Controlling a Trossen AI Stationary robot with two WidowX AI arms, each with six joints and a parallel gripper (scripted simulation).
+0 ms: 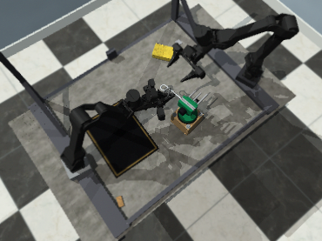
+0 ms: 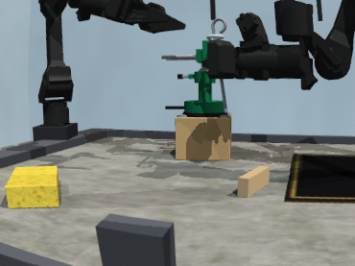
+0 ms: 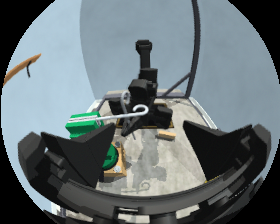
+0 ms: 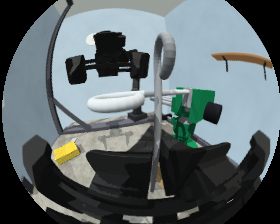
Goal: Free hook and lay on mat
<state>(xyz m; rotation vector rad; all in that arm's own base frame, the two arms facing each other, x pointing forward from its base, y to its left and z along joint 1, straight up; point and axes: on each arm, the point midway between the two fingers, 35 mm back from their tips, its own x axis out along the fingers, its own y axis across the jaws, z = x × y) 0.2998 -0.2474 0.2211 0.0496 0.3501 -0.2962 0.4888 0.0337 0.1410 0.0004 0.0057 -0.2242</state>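
The black mat is 260 mm to the right of my right hand and 190 mm below it. Round my right hand: small wooden block: 180 mm below, 130 mm behind, 100 mm to the right.
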